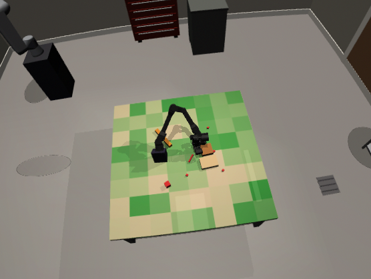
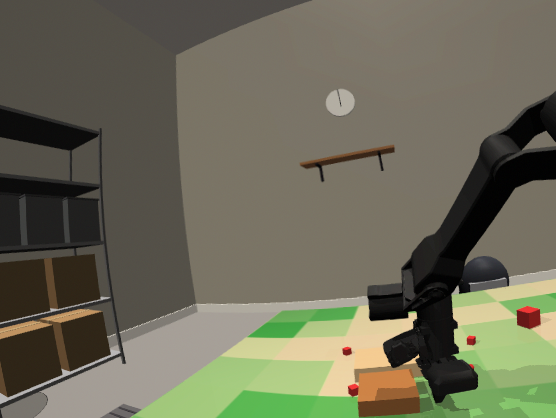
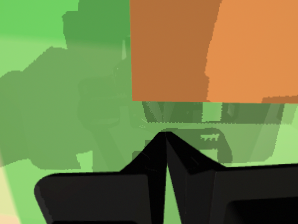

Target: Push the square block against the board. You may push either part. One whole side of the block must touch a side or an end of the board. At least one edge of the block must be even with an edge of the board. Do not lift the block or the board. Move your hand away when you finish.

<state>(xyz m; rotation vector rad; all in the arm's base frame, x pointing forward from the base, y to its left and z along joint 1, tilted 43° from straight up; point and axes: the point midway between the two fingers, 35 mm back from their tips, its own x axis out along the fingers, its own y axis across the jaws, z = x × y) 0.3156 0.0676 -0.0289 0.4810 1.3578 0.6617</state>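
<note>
Right now the brown square block is 9 cm ahead of my gripper tip, 2 cm to the right of it and 1 cm above it. Also, from my gripper tip: red cube (28 cm behind, 29 cm to the right, 1 cm above); then flat tan slab (9 cm ahead, 15 cm to the right, 1 cm above); then thin red stick (6 cm behind, 8 cm to the right).
</note>
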